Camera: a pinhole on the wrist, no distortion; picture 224 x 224 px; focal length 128.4 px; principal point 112.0 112.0 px. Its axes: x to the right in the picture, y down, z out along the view. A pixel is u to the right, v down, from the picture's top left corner.
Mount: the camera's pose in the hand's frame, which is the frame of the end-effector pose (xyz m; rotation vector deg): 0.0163 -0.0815 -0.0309 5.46 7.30 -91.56
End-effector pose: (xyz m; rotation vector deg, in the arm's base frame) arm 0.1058 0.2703 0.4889 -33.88 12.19 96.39
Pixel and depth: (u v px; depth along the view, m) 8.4 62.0 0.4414
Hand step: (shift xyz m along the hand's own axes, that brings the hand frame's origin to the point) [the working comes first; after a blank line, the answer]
In the camera's frame: -0.3561 -0.1719 0.4414

-0.1362 0.2136 0.4599
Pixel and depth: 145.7 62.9 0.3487
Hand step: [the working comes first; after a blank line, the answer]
In the camera's frame: 0.0915 -0.1333 0.3487

-0.1135 -0.2174 0.3044
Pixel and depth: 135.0 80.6 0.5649
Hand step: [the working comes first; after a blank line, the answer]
In the camera's frame: 0.1012 -0.1381 0.5649

-0.1147 -0.2573 0.5171
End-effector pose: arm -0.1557 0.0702 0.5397 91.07 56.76 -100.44
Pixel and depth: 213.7 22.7 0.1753
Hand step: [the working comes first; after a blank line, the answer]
In the camera's frame: 0.1388 -0.1219 0.1753

-0.1067 -0.2401 0.1259
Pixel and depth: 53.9 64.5 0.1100
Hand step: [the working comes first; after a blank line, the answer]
In the camera's frame: -0.0498 -0.0407 0.1100

-0.0208 -0.0466 0.0859
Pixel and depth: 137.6 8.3 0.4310
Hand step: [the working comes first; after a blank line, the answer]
In the camera's frame: 0.0859 -0.3481 0.4310

-0.3264 -0.2174 0.3915
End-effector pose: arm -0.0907 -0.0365 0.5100 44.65 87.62 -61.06
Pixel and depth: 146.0 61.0 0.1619
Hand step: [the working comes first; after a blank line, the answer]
In the camera's frame: 0.0429 -0.0643 0.1619

-0.0464 -0.1449 0.1248
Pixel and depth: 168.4 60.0 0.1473
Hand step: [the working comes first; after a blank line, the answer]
In the camera's frame: 0.0647 -0.0597 0.1473

-0.0427 -0.1646 0.1072
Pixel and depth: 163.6 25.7 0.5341
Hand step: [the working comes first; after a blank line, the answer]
In the camera's frame: 0.2146 -0.3590 0.5341

-0.3395 -0.3590 0.4757
